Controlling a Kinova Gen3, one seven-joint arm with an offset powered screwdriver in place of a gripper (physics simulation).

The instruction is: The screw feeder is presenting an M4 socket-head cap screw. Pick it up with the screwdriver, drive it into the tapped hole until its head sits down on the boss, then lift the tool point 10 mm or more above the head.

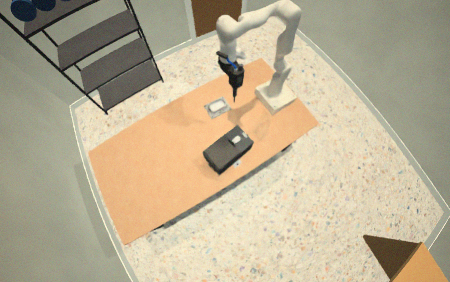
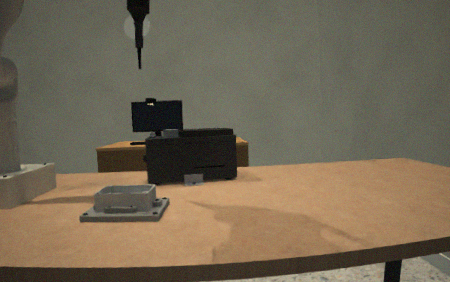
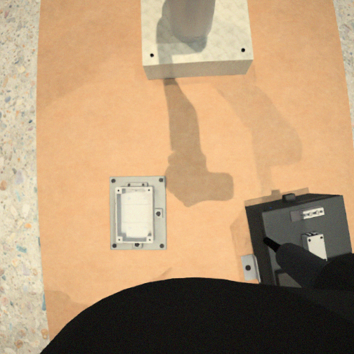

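The screwdriver [image 1: 234, 101] [image 2: 139, 67] [image 3: 265, 240] points down high above the table, its slim black bit bare and no screw visible on the tip. The black screw feeder [image 1: 220, 151] [image 2: 192, 159] [image 3: 280, 222] stands on the table, with a small light metal block [image 3: 315, 244] on its top. An M4 screw cannot be made out there. A grey open-topped housing [image 2: 125, 201] [image 3: 118, 215] sits on a flat base plate [image 2: 120, 218] [image 3: 113, 200]. Small lugs with dark holes show beside it, one lug [image 3: 158, 213] at its side; which hole is the tapped one I cannot tell.
The arm's pale base [image 1: 275, 102] [image 2: 35, 183] [image 3: 197, 69] stands on the wooden table [image 1: 150, 165] [image 2: 325, 195] [image 3: 90, 140]. A small grey bracket [image 1: 237, 163] [image 2: 193, 179] [image 3: 248, 268] lies beside the feeder. A monitor [image 2: 157, 116] stands behind, on a desk [image 2: 120, 159].
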